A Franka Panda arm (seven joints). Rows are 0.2 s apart.
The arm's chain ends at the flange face. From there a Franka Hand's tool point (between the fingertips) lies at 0.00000 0.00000 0.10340 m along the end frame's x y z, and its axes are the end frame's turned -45 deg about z.
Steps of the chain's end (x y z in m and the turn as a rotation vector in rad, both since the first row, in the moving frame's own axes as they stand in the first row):
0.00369, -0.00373, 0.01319, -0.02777, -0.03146, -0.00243
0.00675, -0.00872, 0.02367, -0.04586, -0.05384, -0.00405
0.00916, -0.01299, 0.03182, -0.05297, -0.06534, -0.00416
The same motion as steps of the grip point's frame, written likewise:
0.00092, -0.00029, 0.01310, 0.00261, -0.04188, -0.00243
0.00365, -0.00196, 0.02341, 0.00564, -0.07050, -0.00405
0.00702, -0.00359, 0.03145, 0.00875, -0.08366, -0.00416

